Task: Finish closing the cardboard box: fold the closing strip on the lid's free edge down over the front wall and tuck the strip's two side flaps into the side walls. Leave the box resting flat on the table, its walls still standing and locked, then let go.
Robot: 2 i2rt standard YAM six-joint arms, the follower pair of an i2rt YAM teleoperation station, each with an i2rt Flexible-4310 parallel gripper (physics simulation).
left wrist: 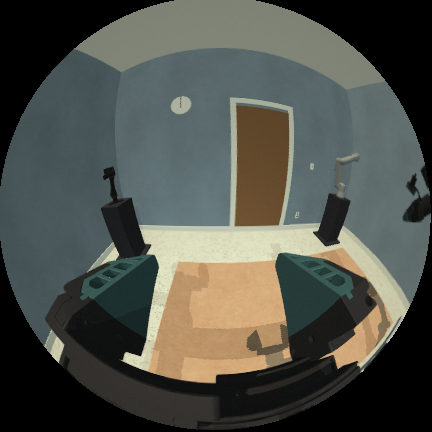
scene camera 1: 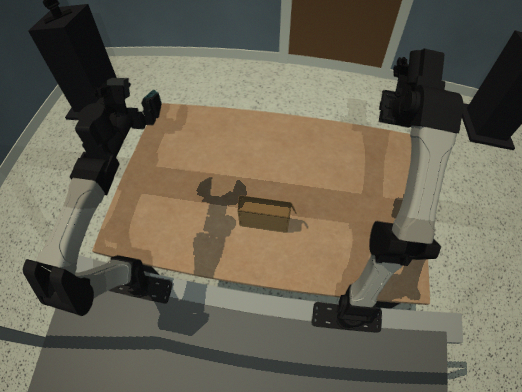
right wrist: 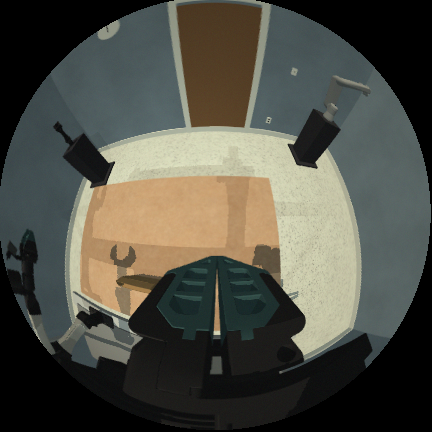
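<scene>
The small brown cardboard box (scene camera 1: 264,221) (right wrist: 142,285) stands upright near the middle of the table, with its long front wall facing the near side. A dark edge runs along its back, and a thin flap (scene camera 1: 293,207) sticks out at its upper right end. The closing strip and its side flaps are too small to tell apart. My left gripper (scene camera 1: 131,101) (left wrist: 216,262) is open and empty, high above the table's far left corner, away from the box. My right gripper (right wrist: 216,260) is shut and empty, raised over the right side of the table. Its fingers are hidden in the scene view.
The tan table top (scene camera 1: 260,135) (left wrist: 235,300) (right wrist: 160,210) bears broad arm shadows. A claw-shaped shadow (scene camera 1: 220,192) lies left of the box. The right forearm (scene camera 1: 430,175) stands over the table's right edge. Black pedestals (scene camera 1: 70,55) (right wrist: 316,137) stand beyond the table.
</scene>
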